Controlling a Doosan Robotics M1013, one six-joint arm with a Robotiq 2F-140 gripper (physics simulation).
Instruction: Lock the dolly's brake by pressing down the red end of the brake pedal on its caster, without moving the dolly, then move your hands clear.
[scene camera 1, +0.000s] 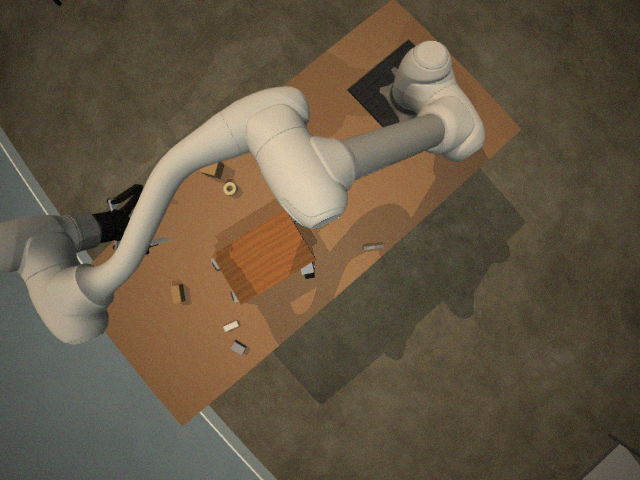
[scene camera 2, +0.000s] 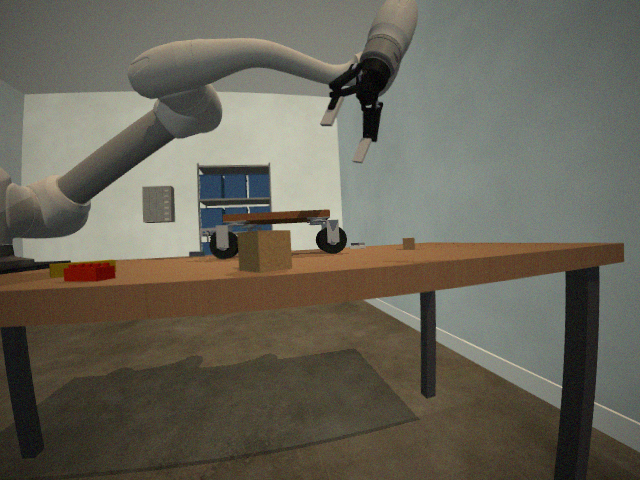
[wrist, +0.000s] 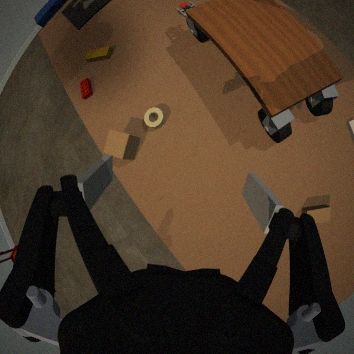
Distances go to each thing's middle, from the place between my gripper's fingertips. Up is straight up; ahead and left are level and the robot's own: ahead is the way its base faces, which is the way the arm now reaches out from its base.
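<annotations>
From the dolly (scene camera 1: 274, 250), my hand is 20 cm past it, 27 cm to the right of it and 19 cm above it. Then there's the red brick (scene camera 2: 93, 271), and that one is far behind my hand, a good way to the right of it and a good way below it.
</annotations>
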